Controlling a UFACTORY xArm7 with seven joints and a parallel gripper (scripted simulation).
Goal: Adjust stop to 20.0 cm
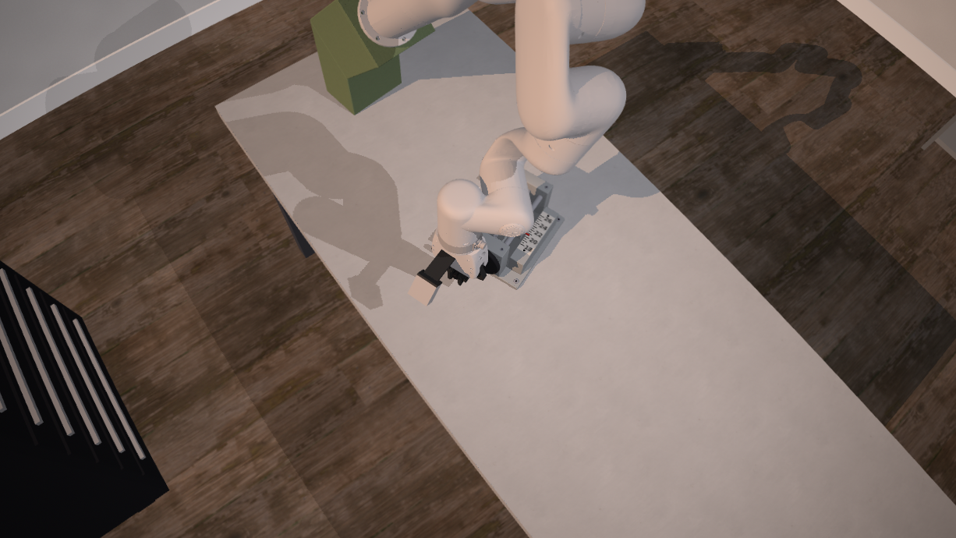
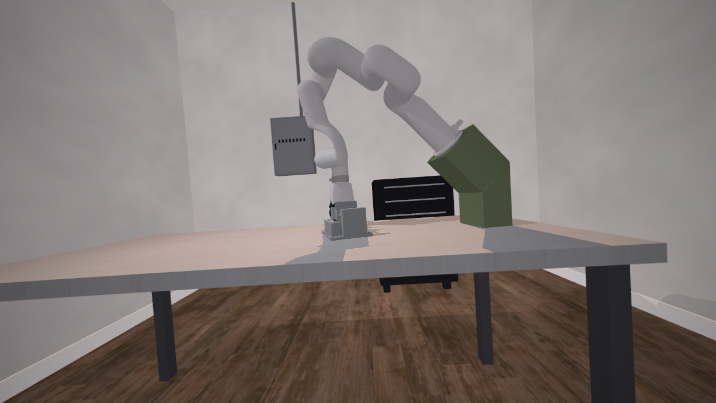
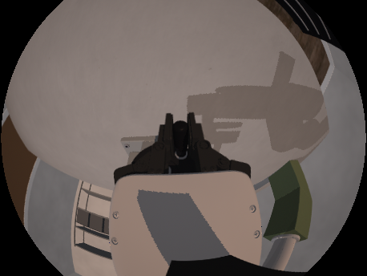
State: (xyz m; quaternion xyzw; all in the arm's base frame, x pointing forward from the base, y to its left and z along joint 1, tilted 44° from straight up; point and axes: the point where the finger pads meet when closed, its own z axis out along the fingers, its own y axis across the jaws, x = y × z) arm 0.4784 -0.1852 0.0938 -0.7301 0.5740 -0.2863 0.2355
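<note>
The handwheel knob lies 1 cm to the left of my hand. Round my hand: black handwheel 2 cm to the left; grey stop block 15 cm to the left, 4 cm above.
</note>
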